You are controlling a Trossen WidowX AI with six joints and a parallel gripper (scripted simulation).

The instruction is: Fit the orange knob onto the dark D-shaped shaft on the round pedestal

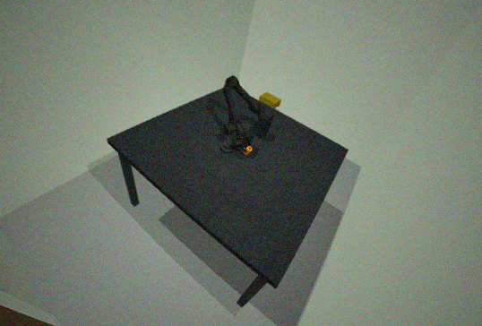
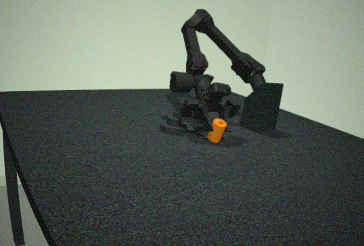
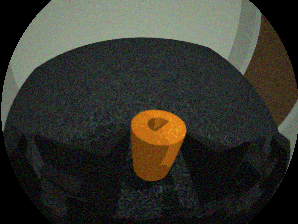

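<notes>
Right now my gripper tip is 10 mm past the orange knob, 20 mm to the left of it and 10 mm above it. Also, from my gripper tip: round dark pedestal (50 mm ahead, 140 mm to the right, 10 mm below).
</notes>
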